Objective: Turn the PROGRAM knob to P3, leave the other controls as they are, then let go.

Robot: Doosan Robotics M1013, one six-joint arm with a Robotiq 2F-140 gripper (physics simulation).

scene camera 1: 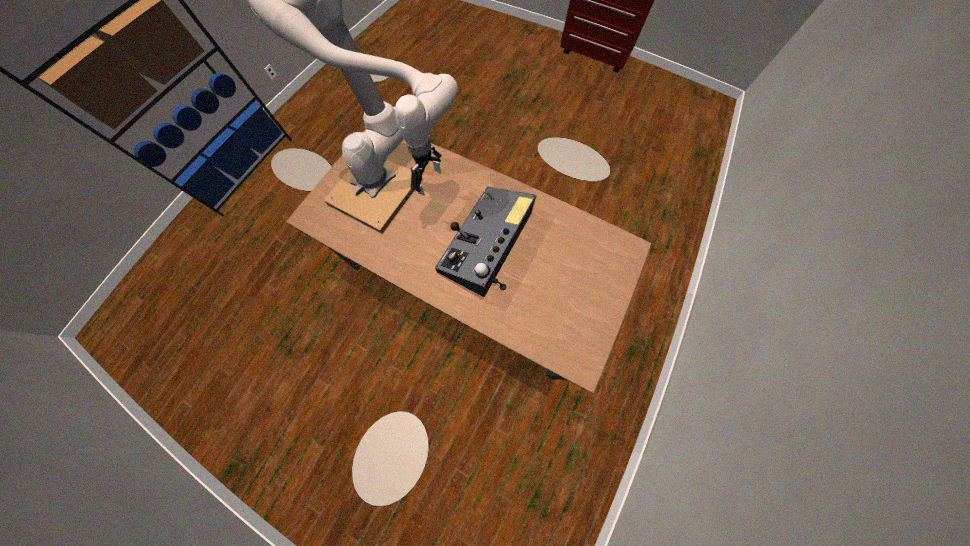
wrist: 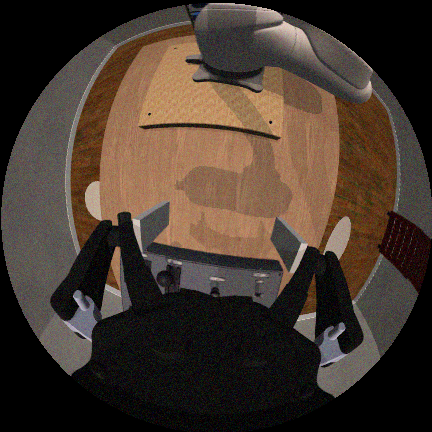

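Pixels of known places: gripper, between the fingertips: [scene camera 1: 429,182] [wrist: 221,220]; arm's base, origin of its link: [scene camera 1: 373,178] [wrist: 232,65].
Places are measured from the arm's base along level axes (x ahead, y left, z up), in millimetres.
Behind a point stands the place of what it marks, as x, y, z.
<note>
The grey control panel [scene camera 1: 490,215] {659, 136, 66} [wrist: 194,280] {612, 47, 42} lies on the table. The PROGRAM knob [scene camera 1: 454,257] {656, -134, 87} is on a dark square at the panel's near left end in the scene view; its pointer is too small to read there, and the knob does not show in the wrist view, where my left finger and the gripper body cover part of the panel. My gripper [scene camera 1: 428,179] {377, 65, 179} [wrist: 221,220] {377, 65, 179} is open and empty. It hangs above the table between the robot's base and the panel, apart from the knob.
A black ball-ended lever [scene camera 1: 454,225] {577, -24, 125} [wrist: 164,278] {559, -15, 119} stands up on the panel near the knob. A white round button [scene camera 1: 481,269] {800, -134, 161}, small buttons and a yellow label [scene camera 1: 519,210] {767, 208, 116} are also on the panel. A side crank [scene camera 1: 502,286] {886, -93, -25} sticks out. The base board [scene camera 1: 358,206] {55, -168, 2} [wrist: 210,112] {187, -13, 0} carries the arm.
</note>
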